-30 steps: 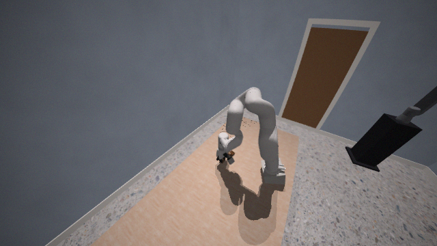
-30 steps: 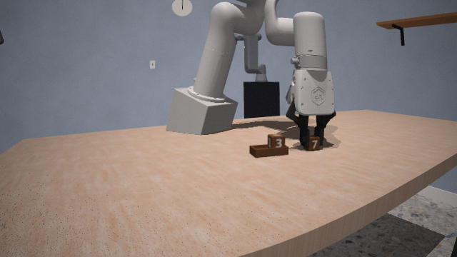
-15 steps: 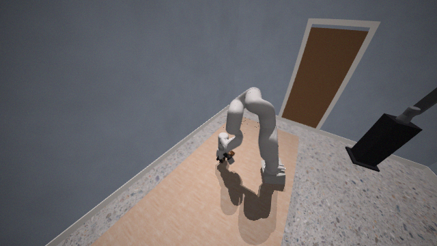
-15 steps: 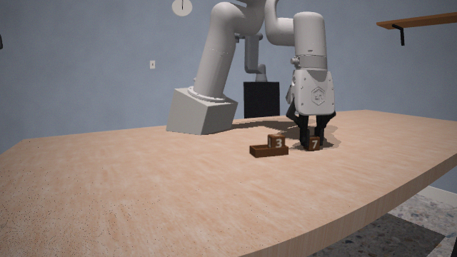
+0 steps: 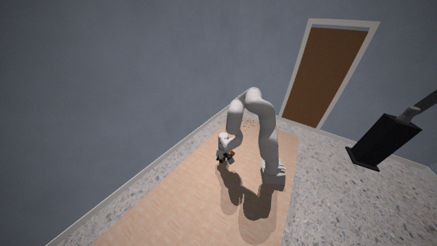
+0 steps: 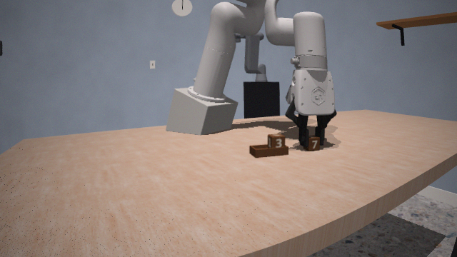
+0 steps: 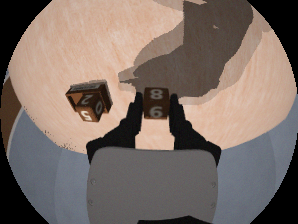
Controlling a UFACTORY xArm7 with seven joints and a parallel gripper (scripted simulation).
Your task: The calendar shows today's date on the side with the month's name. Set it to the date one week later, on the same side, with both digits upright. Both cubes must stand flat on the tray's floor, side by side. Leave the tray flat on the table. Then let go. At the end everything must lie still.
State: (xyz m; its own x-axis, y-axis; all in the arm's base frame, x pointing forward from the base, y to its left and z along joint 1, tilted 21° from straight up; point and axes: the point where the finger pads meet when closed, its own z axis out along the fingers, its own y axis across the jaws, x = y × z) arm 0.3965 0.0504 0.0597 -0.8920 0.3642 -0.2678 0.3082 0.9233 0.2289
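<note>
Right now the cube is 2 cm below my hand. The rest, counted from my hand: brown wooden tray: 10 cm to the right, 4 cm behind, 2 cm below.
</note>
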